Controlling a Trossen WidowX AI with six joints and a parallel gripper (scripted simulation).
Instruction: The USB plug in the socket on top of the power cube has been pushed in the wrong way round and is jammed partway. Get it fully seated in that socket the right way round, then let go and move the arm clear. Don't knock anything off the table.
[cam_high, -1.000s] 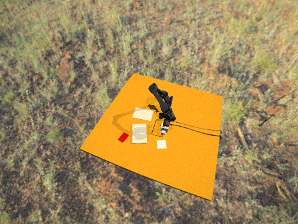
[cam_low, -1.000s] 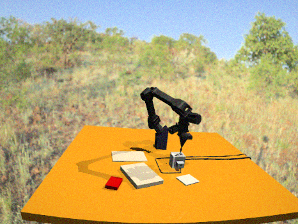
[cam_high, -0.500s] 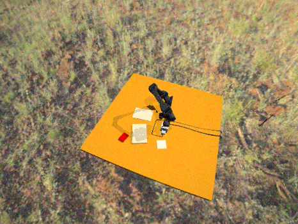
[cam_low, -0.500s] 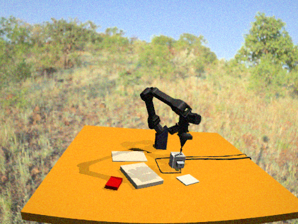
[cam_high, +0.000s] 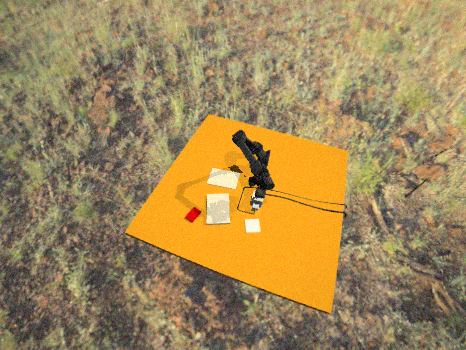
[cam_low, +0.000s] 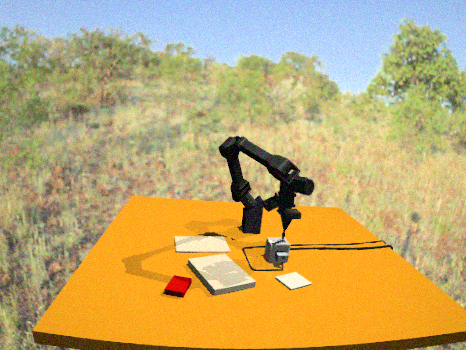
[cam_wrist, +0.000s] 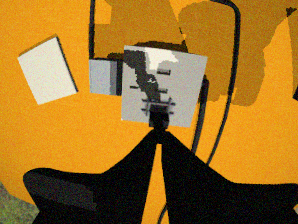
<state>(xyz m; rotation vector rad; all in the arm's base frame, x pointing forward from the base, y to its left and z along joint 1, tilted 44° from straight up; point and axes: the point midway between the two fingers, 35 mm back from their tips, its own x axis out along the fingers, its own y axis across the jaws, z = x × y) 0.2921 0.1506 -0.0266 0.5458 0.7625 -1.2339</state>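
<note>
The black USB plug lies 2 cm below my gripper tip. From my gripper tip the other things lie so: red block (34 cm to the right, 31 cm ahead, 11 cm below); white tile (18 cm ahead, 12 cm below, 3 cm to the left); thick white slab (22 cm to the right, 19 cm ahead, 11 cm below).
</note>
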